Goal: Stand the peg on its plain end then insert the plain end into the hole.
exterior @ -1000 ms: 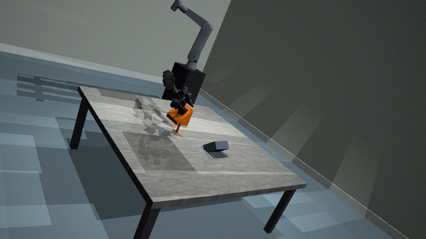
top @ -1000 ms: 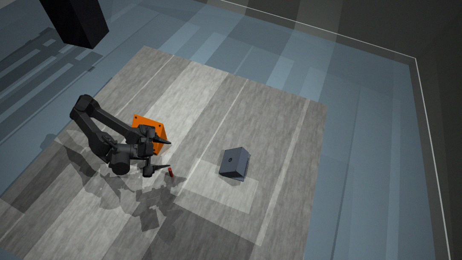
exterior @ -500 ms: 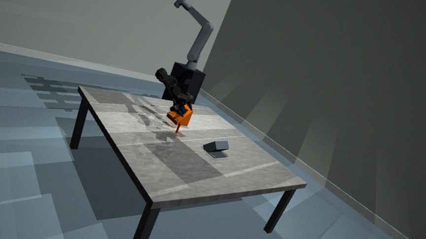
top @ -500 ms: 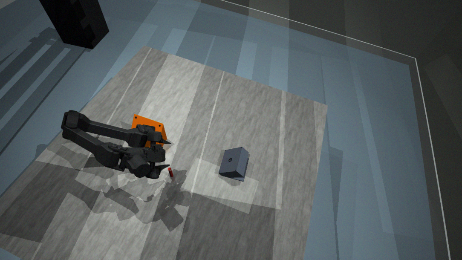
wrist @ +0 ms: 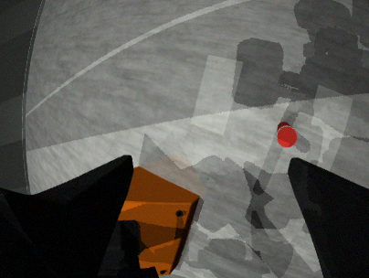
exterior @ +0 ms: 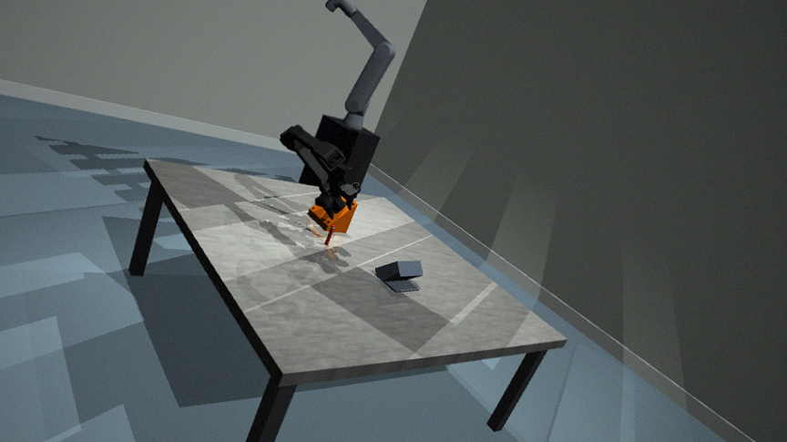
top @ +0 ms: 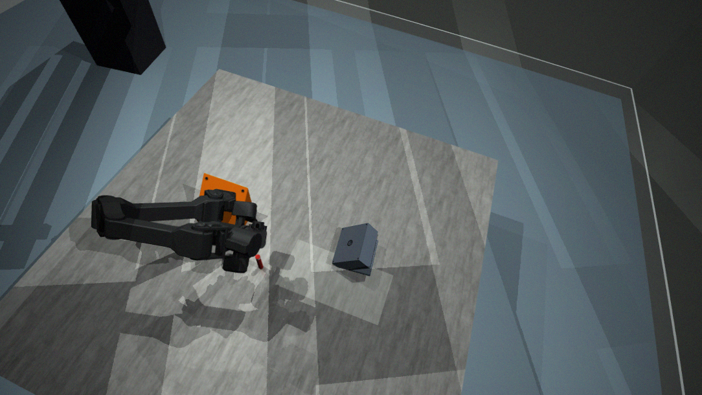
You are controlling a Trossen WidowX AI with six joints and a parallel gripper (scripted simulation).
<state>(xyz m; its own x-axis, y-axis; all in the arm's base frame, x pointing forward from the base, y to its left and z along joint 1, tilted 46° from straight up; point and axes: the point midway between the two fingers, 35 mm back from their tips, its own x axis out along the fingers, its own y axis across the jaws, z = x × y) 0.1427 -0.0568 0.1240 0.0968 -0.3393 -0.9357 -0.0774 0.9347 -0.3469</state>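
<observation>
Right now the red peg is 2 cm ahead of my gripper tip, 4 cm to the right of it and 6 cm below it. The rest, counted from my gripper tip: grey sloped panel: 29 cm ahead, 9 cm to the left, 8 cm below.
</observation>
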